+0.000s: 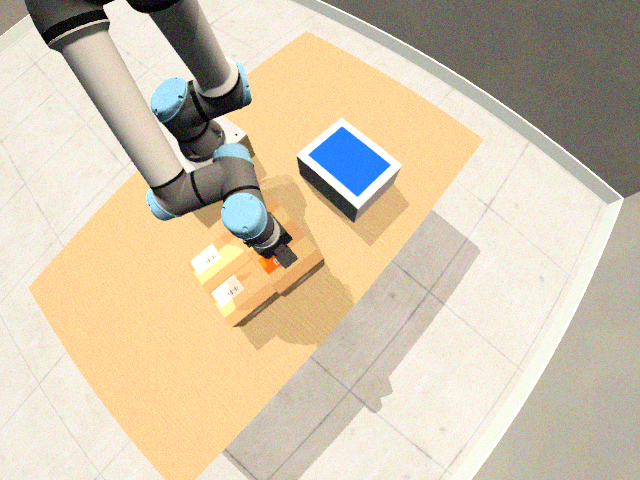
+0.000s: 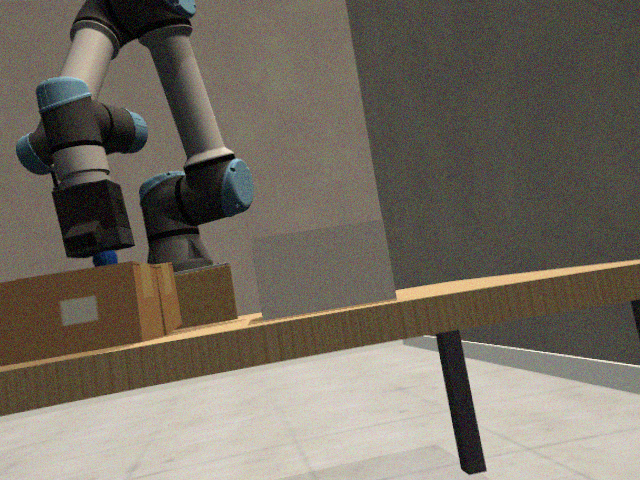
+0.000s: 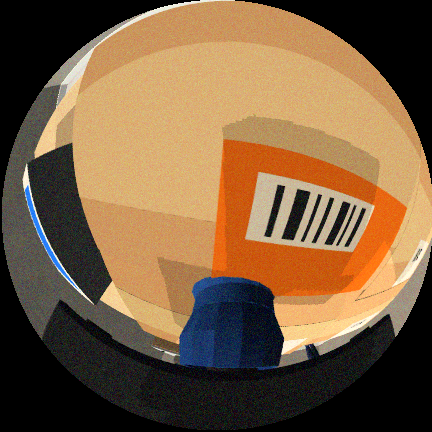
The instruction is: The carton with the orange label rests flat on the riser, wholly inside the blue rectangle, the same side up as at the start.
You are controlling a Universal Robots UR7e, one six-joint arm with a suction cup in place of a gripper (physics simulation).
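Frame: origin at the arm's base, x right, y down, z ahead, level; millimetres.
Seen in the pictures: hand at its tool point: (image 3: 236, 275); arm's base at its link origin: (image 1: 203, 142) (image 2: 181, 275).
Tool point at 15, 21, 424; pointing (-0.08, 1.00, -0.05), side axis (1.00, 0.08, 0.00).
Pixels of each thing's top centre, then the offset from my tool point to it, as dx, dy, dz.
- carton with the orange label, top centre: (image 3: 288, 133) (image 2: 90, 271) (image 1: 289, 260) +3, -14, +61
- riser at its top centre: (image 2: 310, 238) (image 3: 42, 238) (image 1: 349, 159) -319, -23, -62
- blue rectangle at its top centre: (image 3: 42, 238) (image 1: 349, 159) -319, -23, -62
The carton with the orange label (image 1: 304, 256) (image 2: 110, 296) (image 3: 153, 160) lies flat on the table in a tight block of cartons; its orange barcode label (image 1: 267, 265) (image 3: 298, 209) faces up. My suction cup (image 1: 284, 256) (image 2: 105, 257) (image 3: 231, 318) sits pressed on this carton's top, just beside the label, with the carton still resting on the table. The riser (image 1: 356, 204) (image 2: 323, 269) (image 3: 60, 209) stands apart to the right on the table. Its top carries the blue rectangle (image 1: 349, 160) (image 3: 40, 230), which is bare.
Two cartons with white labels (image 1: 212, 259) (image 1: 230, 292) adjoin the orange-labelled one, and another carton (image 2: 204, 294) lies behind it under the arm. The wooden table (image 1: 129, 335) (image 2: 361, 325) has a dark leg (image 2: 460, 403). The arm's base stands behind the cartons.
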